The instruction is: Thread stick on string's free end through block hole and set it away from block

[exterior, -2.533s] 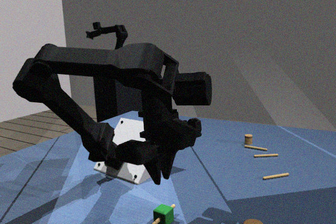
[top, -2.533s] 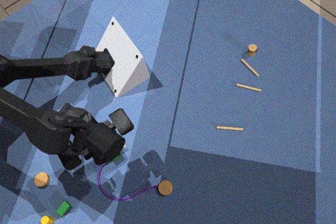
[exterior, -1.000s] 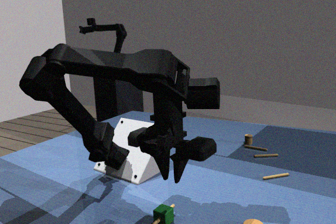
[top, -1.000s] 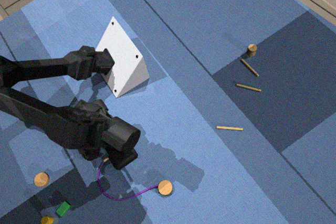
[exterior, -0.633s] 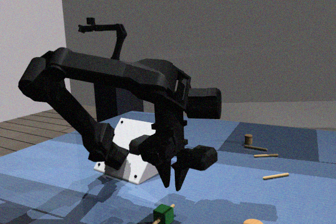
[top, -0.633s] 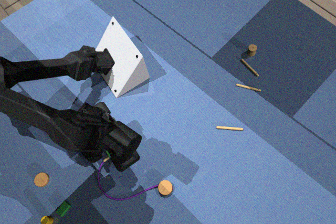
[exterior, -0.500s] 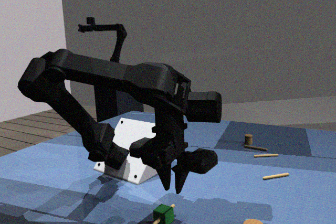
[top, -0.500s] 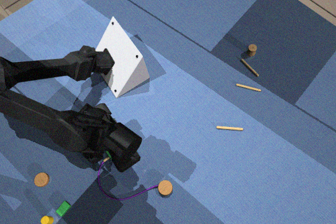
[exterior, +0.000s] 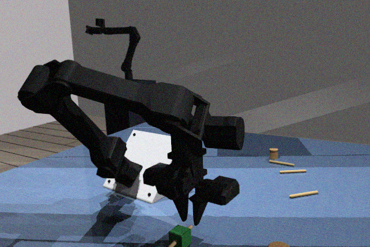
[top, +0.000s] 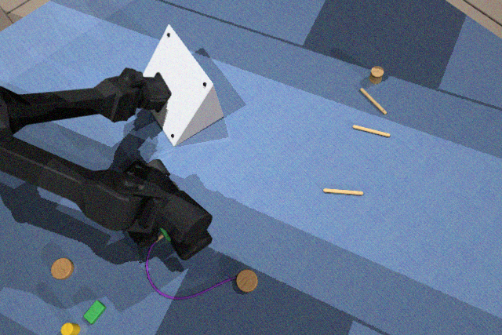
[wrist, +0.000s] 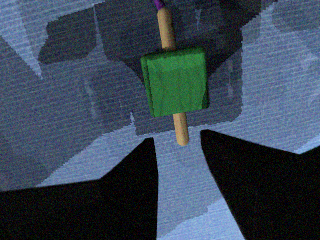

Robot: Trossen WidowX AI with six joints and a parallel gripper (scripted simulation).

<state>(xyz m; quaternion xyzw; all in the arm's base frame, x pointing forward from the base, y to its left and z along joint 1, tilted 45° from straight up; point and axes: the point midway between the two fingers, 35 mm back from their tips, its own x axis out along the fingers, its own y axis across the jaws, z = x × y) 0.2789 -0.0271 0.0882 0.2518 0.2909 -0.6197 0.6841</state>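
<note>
My gripper tip is 4 cm to the left of the thin wooden stick and 2 cm above it. Round my gripper tip: yellow cylinder 7 cm ahead, 27 cm to the right, 2 cm below; round wooden button 16 cm ahead, 5 cm to the left, 3 cm below; small wooden cylinder 7 cm behind, 51 cm to the left, 2 cm below.
</note>
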